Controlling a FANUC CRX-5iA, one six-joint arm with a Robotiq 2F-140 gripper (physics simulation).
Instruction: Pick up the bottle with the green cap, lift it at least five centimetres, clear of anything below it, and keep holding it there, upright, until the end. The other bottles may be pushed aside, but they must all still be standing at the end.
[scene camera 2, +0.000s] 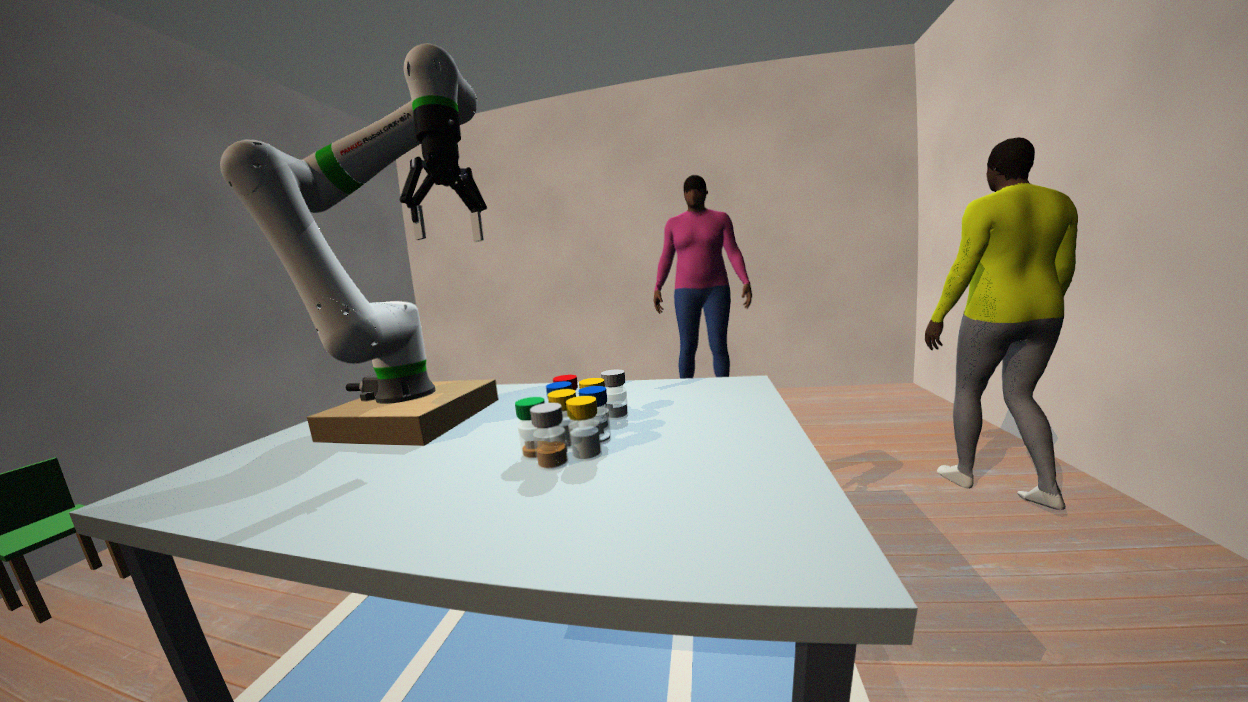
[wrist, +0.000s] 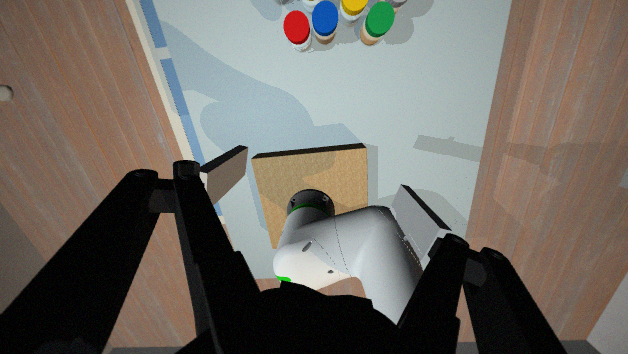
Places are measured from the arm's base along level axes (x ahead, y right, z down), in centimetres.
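Where they show: gripper, fingertip midpoint: (scene camera 2: 451, 240) (wrist: 322, 179); arm's base, link origin: (scene camera 2: 406, 395) (wrist: 311, 210).
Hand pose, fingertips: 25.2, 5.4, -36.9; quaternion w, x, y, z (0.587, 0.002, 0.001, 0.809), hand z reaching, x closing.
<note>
Things, the pixels of their centre, and the offset from my fingertips, as dx, dy, dz. Level surfaces: height alone.
- bottle with the green cap, body centre: (scene camera 2: 533, 427) (wrist: 374, 26) +21.2, +13.0, +38.0
- table, surface height: dz +43.2
- grey-capped bottle, body centre: (scene camera 2: 549, 435) +26.1, +16.7, +38.0
- grey cap, body centre: (scene camera 2: 613, 377) +31.7, -8.3, +34.0
The bottle with the green cap (scene camera 2: 529, 408) (wrist: 380, 19) stands upright on the table (scene camera 2: 698, 523) (wrist: 400, 95), at the near left of the group in the scene view and at the top in the wrist view. In the scene view a grey-capped bottle (scene camera 2: 547, 416) partly covers it. Bottles with a red cap (scene camera 2: 564, 380) (wrist: 297, 27), a blue cap (scene camera 2: 558, 387) (wrist: 325, 18) and a yellow cap (scene camera 2: 562, 397) (wrist: 354, 5) stand close by. My gripper (scene camera 2: 448, 227) (wrist: 322, 179) is open and empty, high above the table and well away from the bottles.
More bottles stand in the group, with a yellow cap (scene camera 2: 581, 406), a blue cap (scene camera 2: 592, 395) and a grey cap (scene camera 2: 612, 377). The wooden base block (scene camera 2: 366, 429) (wrist: 345, 170) carries the arm. Two people stand beyond the table. A green chair (scene camera 2: 34, 497) is at the left.
</note>
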